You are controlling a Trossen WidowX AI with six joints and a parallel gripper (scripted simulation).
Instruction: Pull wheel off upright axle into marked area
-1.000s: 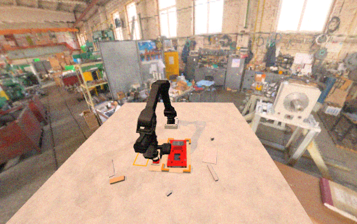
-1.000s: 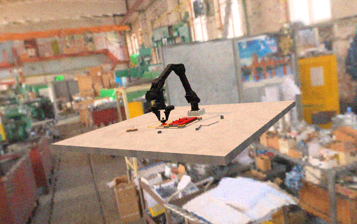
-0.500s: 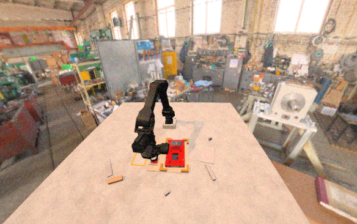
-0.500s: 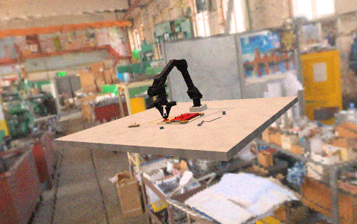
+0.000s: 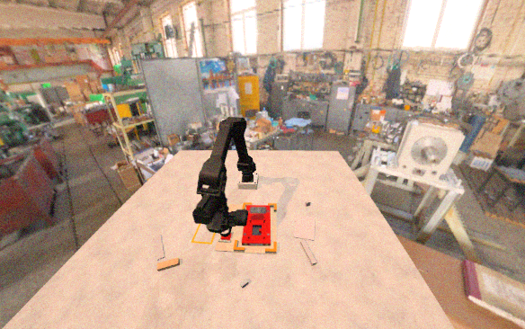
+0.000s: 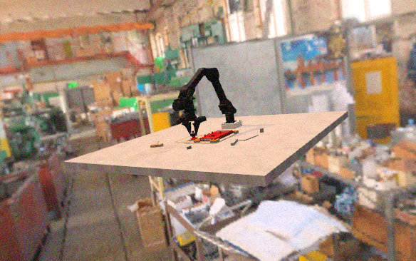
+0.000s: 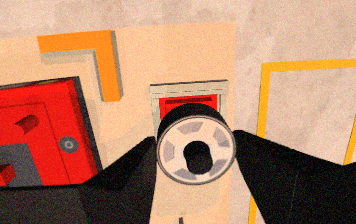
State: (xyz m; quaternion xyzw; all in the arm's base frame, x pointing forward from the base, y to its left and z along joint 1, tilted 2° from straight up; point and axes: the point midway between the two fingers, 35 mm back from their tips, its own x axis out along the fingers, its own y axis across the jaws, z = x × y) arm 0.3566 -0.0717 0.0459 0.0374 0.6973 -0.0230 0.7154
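Now: the axle 10 mm below my gripper tip. Also, from my gripper tip: wheel right at my gripper tip; then wooden block 120 mm ahead, 190 mm to the right, 30 mm below.
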